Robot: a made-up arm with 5 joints. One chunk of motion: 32 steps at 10 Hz.
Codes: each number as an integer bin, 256 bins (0 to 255) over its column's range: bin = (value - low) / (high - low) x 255, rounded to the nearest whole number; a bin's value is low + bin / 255 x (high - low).
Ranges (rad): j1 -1.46..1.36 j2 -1.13..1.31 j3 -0.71..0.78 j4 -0.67..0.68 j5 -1..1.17
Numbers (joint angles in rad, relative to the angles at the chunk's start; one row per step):
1: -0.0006 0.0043 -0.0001 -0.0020 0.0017
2: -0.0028 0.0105 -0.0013 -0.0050 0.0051
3: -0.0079 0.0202 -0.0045 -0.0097 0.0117
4: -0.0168 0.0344 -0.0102 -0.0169 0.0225
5: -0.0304 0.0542 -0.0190 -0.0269 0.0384
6: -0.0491 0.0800 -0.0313 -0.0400 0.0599
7: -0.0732 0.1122 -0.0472 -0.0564 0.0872
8: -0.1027 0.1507 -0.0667 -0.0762 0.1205
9: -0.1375 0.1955 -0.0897 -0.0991 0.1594
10: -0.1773 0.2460 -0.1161 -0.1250 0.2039
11: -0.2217 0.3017 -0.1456 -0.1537 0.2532
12: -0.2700 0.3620 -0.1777 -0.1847 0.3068
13: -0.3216 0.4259 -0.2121 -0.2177 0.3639
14: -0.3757 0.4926 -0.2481 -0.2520 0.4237
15: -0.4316 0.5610 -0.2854 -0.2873 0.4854
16: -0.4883 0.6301 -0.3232 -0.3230 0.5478
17: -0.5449 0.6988 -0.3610 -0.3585 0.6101
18: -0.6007 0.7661 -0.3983 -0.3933 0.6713
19: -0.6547 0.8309 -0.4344 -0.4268 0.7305
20: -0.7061 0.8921 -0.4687 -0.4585 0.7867
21: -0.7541 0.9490 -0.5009 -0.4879 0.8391
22: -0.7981 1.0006 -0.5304 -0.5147 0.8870
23: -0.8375 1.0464 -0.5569 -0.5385 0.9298
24: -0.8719 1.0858 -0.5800 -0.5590 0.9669
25: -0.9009 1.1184 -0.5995 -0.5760 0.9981
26: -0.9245 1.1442 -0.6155 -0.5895 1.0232
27: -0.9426 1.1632 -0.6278 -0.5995 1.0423
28: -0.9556 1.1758 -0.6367 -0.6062 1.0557
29: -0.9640 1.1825 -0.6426 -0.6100 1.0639
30: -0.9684 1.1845 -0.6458 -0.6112 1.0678
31: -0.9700 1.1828 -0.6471 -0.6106 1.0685
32: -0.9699 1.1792 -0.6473 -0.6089 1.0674
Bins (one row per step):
1: 132 119 121 126 118
2: 132 119 121 126 118
3: 131 120 121 125 119
4: 131 122 120 123 120
5: 129 124 118 121 122
6: 128 126 116 119 125
7: 125 130 113 116 128
8: 123 134 110 112 132
9: 120 139 106 108 136
10: 116 144 102 103 141
11: 112 150 97 98 147
12: 108 156 91 92 154
13: 103 163 85 85 160
14: 98 170 79 79 167
15: 93 177 73 72 175
16: 88 184 66 66 182
17: 83 191 60 59 189
18: 78 198 53 52 196
19: 73 205 47 46 203
20: 68 211 41 40 210
21: 64 217 36 34 216
22: 60 223 31 29 222
23: 56 227 26 25 227
24: 53 232 22 21 231
25: 51 235 19 18 235
26: 48 238 16 15 238
27: 47 240 14 13 240
28: 46 241 13 12 242
29: 45 242 12 11 243
30: 44 242 11 11 243
31: 44 242 11 11 243
32: 44 241 11 12 243

